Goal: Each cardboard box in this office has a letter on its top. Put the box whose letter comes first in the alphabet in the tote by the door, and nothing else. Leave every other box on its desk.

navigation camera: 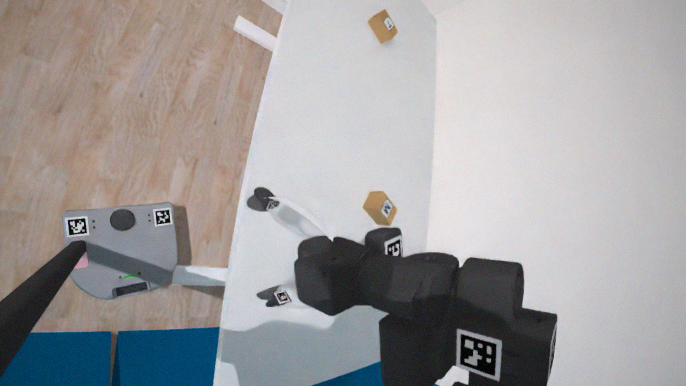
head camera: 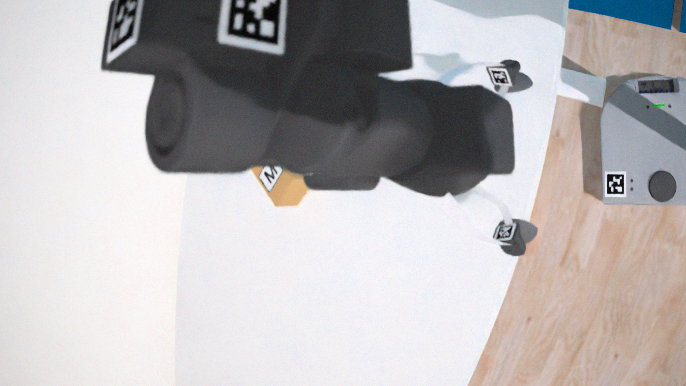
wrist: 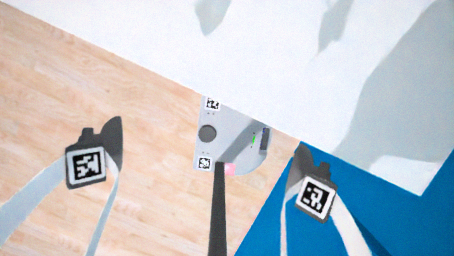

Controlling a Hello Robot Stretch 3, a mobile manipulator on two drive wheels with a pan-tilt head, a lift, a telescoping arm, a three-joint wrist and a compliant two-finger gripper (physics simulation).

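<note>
A cardboard box lettered M stands on the white desk, near the wall side. My wrist partly covers it in the head view. A second cardboard box stands at the desk's far end; its letter is too small to read surely. My gripper is open, with nothing between its widely spread fingers. It hangs over the desk's edge on the robot's side, well apart from the M box. The tote does not show in these views.
My grey base stands on the wooden floor beside the desk. Blue surfaces lie near the desk's end. A white wall rises behind the desk.
</note>
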